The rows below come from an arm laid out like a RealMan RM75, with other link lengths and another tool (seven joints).
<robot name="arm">
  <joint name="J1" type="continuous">
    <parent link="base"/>
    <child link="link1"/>
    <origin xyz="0 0 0.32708"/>
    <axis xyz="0 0 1"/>
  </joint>
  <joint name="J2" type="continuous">
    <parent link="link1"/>
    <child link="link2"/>
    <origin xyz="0 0 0"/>
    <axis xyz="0 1 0"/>
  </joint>
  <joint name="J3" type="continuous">
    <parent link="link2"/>
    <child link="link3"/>
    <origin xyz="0 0 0.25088"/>
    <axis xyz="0 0 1"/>
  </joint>
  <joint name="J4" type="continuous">
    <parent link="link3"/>
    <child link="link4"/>
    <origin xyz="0 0 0"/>
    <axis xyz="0 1 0"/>
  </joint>
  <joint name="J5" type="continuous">
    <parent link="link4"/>
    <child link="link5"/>
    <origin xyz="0 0 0.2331"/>
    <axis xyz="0 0 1"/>
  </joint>
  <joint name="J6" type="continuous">
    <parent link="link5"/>
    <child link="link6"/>
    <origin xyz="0 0 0"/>
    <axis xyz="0 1 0"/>
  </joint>
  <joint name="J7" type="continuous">
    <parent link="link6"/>
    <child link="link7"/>
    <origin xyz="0 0 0.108"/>
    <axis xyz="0 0 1"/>
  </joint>
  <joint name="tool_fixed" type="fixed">
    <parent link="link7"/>
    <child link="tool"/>
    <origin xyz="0.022 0.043 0.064" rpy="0.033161 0 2.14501"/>
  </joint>
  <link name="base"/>
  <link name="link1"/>
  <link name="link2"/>
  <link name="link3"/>
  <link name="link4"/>
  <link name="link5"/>
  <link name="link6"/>
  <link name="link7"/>
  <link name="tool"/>
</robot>
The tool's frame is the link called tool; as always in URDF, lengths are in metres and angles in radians. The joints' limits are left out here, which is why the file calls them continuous.
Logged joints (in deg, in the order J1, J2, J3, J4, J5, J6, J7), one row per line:
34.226 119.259 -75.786 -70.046 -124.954 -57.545 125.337
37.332 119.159 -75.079 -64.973 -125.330 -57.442 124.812
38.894 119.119 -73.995 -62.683 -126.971 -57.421 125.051
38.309 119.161 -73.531 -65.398 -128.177 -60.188 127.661
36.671 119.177 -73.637 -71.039 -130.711 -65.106 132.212
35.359 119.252 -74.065 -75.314 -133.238 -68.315 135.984
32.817 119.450 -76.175 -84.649 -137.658 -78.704 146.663
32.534 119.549 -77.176 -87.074 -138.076 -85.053 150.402
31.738 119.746 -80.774 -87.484 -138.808 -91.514 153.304
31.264 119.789 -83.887 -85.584 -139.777 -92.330 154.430
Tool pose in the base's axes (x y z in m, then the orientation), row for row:
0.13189 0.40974 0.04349 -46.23 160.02 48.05
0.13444 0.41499 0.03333 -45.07 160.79 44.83
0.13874 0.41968 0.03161 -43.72 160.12 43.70
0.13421 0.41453 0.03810 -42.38 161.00 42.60
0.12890 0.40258 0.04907 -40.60 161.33 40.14
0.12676 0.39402 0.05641 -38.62 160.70 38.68
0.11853 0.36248 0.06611 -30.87 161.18 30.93
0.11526 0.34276 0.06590 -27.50 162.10 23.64
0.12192 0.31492 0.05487 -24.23 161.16 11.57
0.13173 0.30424 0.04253 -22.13 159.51 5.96
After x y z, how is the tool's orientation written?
As a rotation vector, in degrees.
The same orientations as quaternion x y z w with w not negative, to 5 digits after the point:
-0.26623 0.92152 0.27671 0.05794
-0.26017 0.92817 0.25879 0.06192
-0.25404 0.93041 0.25393 0.07291
-0.24599 0.93450 0.24727 0.07108
-0.23653 0.93989 0.23385 0.07729
-0.22661 0.94294 0.22696 0.08940
-0.18366 0.95895 0.18402 0.11321
-0.16434 0.96871 0.14127 0.12094
-0.14675 0.97605 0.07007 0.14452
-0.13547 0.97647 0.03649 0.16377

